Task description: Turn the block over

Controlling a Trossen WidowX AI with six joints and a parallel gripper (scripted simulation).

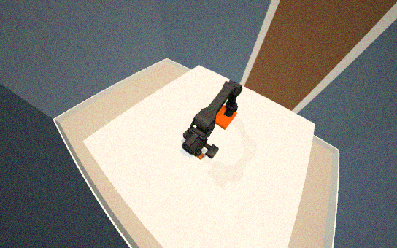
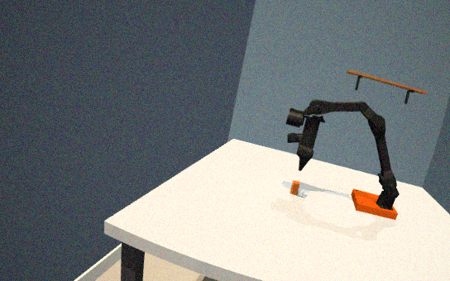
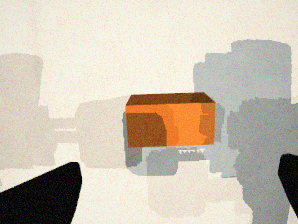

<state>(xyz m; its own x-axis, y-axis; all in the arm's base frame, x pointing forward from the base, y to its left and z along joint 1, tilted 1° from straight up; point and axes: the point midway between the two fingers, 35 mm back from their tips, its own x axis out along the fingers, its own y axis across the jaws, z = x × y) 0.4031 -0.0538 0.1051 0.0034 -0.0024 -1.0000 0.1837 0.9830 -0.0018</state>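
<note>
Right now the orange block is 9 cm below my gripper tip and 1 cm behind it.
</note>
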